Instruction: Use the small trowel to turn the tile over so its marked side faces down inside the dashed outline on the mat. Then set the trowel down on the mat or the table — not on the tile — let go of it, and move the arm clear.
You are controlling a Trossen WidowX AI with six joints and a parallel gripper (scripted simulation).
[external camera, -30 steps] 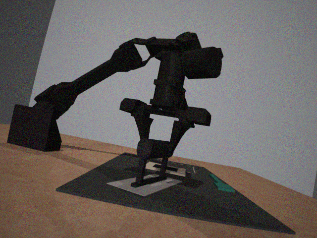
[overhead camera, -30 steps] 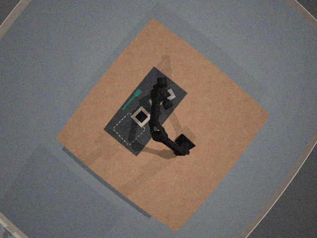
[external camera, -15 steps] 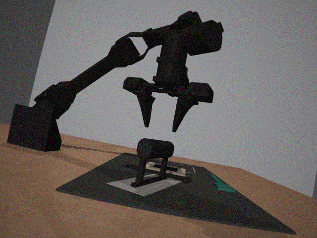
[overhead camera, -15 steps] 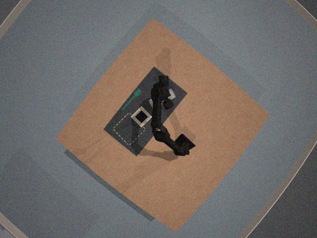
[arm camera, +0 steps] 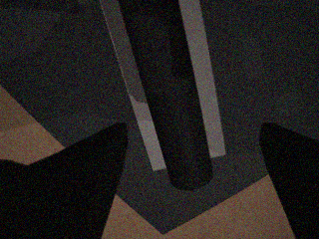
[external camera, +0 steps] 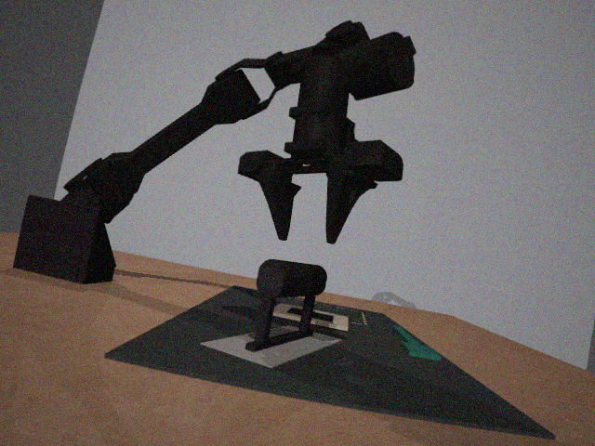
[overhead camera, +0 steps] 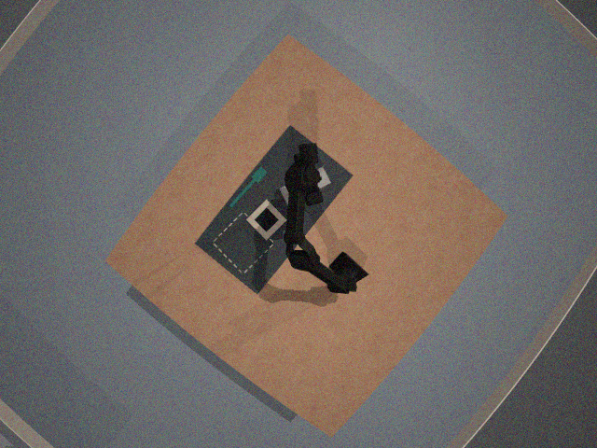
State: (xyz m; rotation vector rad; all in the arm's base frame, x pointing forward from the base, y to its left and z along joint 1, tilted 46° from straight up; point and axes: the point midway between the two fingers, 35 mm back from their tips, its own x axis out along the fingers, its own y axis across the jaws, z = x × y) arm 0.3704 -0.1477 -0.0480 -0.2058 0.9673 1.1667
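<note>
My gripper tip is now 30 mm short of the dark mat, 170 mm to the right of it and 130 mm above it. Round my gripper tip: tile: 20 mm ahead, 220 mm to the left, 110 mm below; teal trowel: 170 mm ahead, 160 mm to the left, 110 mm below.
</note>
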